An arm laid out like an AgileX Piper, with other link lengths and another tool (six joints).
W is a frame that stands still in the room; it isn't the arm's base.
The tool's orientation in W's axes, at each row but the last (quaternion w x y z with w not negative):
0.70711 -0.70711 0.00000 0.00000
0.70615 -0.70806 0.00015 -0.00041
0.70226 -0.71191 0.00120 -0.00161
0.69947 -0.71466 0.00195 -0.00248
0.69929 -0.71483 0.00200 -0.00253
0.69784 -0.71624 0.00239 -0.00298
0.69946 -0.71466 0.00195 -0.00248
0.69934 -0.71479 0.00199 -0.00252
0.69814 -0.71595 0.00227 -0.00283
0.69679 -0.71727 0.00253 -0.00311
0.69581 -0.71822 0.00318 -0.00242
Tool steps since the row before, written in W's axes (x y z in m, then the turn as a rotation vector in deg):
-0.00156 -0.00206 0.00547 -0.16 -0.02 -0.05
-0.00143 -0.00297 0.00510 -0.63 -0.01 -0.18
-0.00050 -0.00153 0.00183 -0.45 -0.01 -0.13
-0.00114 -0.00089 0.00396 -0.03 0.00 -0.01
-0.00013 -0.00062 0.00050 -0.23 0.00 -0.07
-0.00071 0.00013 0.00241 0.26 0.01 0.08
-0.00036 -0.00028 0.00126 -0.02 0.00 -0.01
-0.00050 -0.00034 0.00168 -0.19 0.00 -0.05
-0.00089 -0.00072 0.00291 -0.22 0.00 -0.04
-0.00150 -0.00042 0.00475 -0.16 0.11 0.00
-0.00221 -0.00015 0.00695 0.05 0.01 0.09
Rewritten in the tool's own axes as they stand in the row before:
-0.00156 -0.00547 -0.00206 -0.16 0.05 -0.02
-0.00143 -0.00509 -0.00298 -0.63 0.18 -0.01
-0.00049 -0.00181 -0.00156 -0.45 0.13 -0.01
-0.00113 -0.00394 -0.00098 -0.03 0.01 0.00
-0.00013 -0.00049 -0.00063 -0.23 0.07 0.00
-0.00071 -0.00241 0.00006 0.26 -0.08 0.01
-0.00036 -0.00125 -0.00031 -0.02 0.01 0.00
-0.00050 -0.00167 -0.00038 -0.19 0.05 0.00
-0.00088 -0.00289 -0.00080 -0.22 0.04 0.00
-0.00149 -0.00474 -0.00057 -0.16 0.00 0.11
-0.00222 -0.00694 -0.00039 0.05 -0.09 0.01

